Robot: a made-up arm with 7 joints.
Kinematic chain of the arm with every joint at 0, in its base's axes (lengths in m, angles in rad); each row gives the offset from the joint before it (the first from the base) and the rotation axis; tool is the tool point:
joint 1: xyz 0 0 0 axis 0 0.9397 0.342
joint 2: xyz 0 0 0 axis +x
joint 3: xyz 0 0 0 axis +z
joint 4: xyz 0.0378 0 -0.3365 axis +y
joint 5: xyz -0.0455 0 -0.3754 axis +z
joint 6: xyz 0 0 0 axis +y
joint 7: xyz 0 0 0 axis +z
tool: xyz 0 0 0
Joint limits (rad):
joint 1: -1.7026..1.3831
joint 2: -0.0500..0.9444
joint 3: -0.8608..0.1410
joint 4: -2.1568..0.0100
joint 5: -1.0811..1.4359
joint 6: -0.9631..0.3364
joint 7: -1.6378..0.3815
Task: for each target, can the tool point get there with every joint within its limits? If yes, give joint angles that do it. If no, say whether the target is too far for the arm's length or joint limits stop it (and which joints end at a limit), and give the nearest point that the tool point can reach.
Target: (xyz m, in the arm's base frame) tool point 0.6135 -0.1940 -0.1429
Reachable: yes | joints -0.9751 0.2544 -0.5548 -1.0414 0.3616 0.0498 -0.9018
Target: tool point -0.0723 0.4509 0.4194
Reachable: no: joint limits stop it (at a limit: joint 1, joint 2, joint 3) | nearest point 0.1338 0.0395 0.4685 | short by 0.463 m
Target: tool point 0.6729 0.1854 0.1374
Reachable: yes | joints -1.4137 0.6885 -0.0541 -0.4790 0.4453 -0.7809 -1.3482
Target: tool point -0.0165 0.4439 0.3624
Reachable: no: joint limits stop it (at a limit: joint 1, joint 2, joint 3) | nearest point 0.1523 0.0502 0.4788 | short by 0.444 m
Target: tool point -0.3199 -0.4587 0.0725
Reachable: no: joint limits stop it (at a limit: joint 1, joint 2, joint 3, joint 4) | nearest point 0.0104 -0.3926 0.1215 | short by 0.340 m
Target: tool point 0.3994 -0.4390 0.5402
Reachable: no: too far | nearest point 0.3638 -0.3338 0.3533 | short by 0.217 m
